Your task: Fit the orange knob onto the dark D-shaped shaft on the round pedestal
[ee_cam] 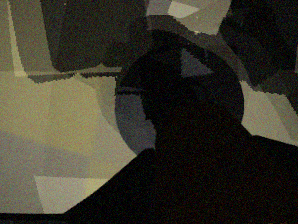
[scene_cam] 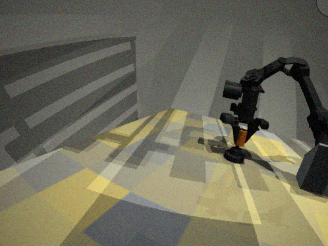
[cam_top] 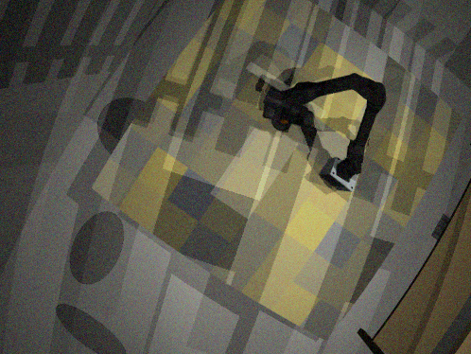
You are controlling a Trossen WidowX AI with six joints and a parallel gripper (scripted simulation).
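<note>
Now: gripper tip 2 cm below the orange knob. Round my gripper tip: round dark pedestal: 4 cm below.
</note>
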